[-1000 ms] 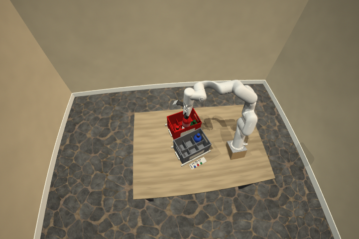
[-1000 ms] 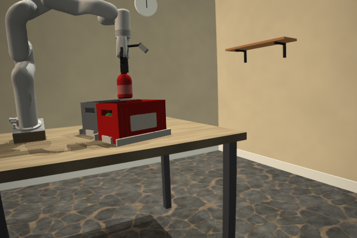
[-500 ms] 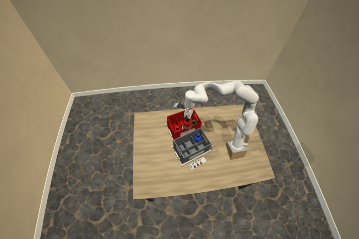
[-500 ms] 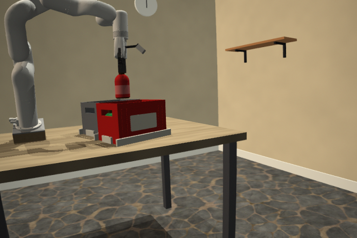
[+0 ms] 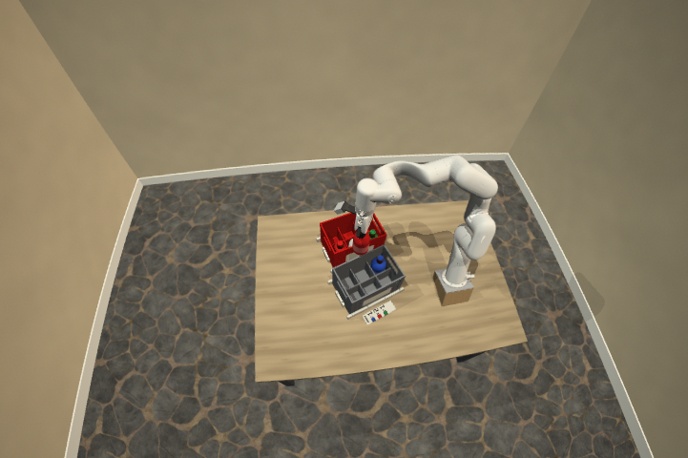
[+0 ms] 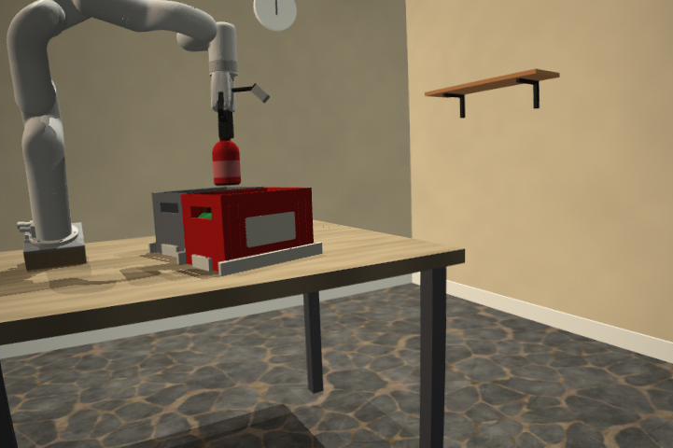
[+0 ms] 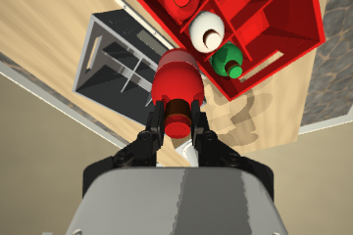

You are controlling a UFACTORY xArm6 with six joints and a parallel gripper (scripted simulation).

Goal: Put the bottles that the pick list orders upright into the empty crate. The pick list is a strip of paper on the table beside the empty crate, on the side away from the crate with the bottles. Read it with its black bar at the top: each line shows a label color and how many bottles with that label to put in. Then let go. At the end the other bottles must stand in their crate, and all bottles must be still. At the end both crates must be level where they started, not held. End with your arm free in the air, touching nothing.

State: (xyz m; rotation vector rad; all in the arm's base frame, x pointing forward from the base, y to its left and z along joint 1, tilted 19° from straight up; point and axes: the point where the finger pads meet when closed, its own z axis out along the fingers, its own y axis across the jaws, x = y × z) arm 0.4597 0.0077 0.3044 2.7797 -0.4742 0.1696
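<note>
Right now the grey crate is 4 cm behind my hand, 11 cm to the left of it and 25 cm below it. Also, from my hand: white-label bottle: 1 cm ahead, 7 cm to the right, 25 cm below; red crate: 3 cm ahead, 11 cm to the right, 25 cm below; blue bottle: 10 cm behind, 3 cm to the left, 25 cm below.
</note>
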